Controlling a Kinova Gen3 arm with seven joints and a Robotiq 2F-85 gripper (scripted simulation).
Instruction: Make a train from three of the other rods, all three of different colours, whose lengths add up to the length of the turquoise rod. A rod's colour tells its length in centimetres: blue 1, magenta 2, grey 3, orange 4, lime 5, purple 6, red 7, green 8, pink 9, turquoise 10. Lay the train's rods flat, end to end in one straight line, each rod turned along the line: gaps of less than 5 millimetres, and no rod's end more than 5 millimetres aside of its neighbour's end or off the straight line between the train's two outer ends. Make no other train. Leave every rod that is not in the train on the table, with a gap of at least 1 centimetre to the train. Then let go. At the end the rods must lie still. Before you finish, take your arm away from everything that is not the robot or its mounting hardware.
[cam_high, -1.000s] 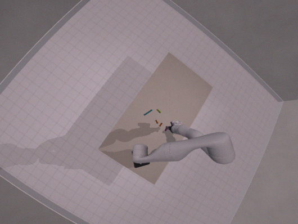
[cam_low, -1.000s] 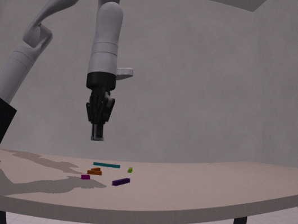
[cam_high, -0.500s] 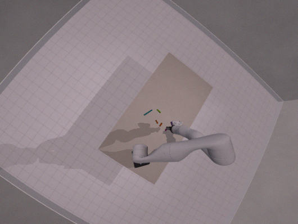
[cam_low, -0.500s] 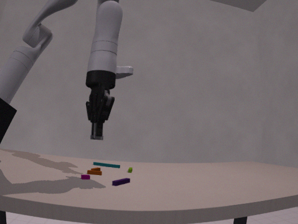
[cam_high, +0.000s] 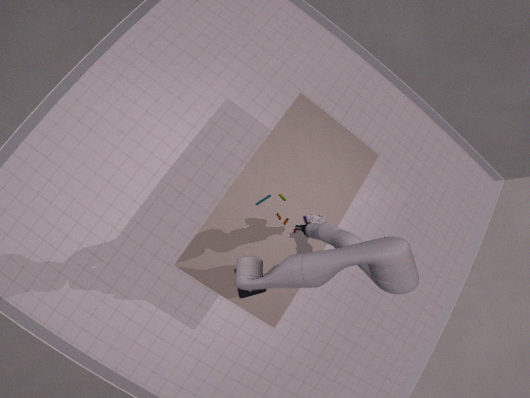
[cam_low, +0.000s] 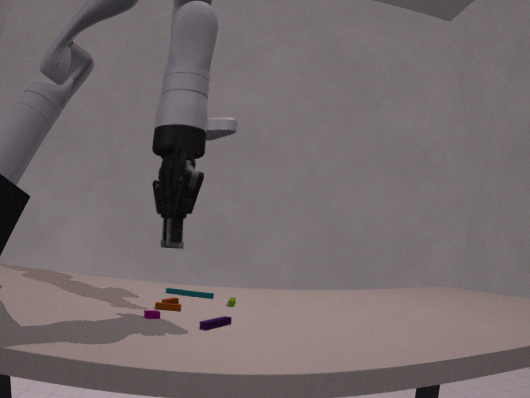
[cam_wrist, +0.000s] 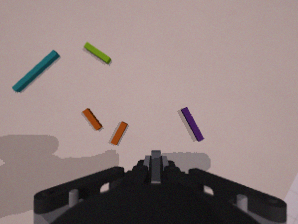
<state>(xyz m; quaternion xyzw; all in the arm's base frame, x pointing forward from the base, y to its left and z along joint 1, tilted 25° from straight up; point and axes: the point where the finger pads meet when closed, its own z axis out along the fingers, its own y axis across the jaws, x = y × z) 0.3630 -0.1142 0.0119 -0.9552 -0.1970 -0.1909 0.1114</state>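
Right now my hand is 2 cm past the magenta rod, 1 cm to the left of it and 11 cm above it. From my hand the other things lie so: grey rod (2 cm below); lime rod (10 cm ahead, 16 cm to the left, 11 cm below); purple rod (6 cm ahead, 4 cm to the right, 11 cm below).
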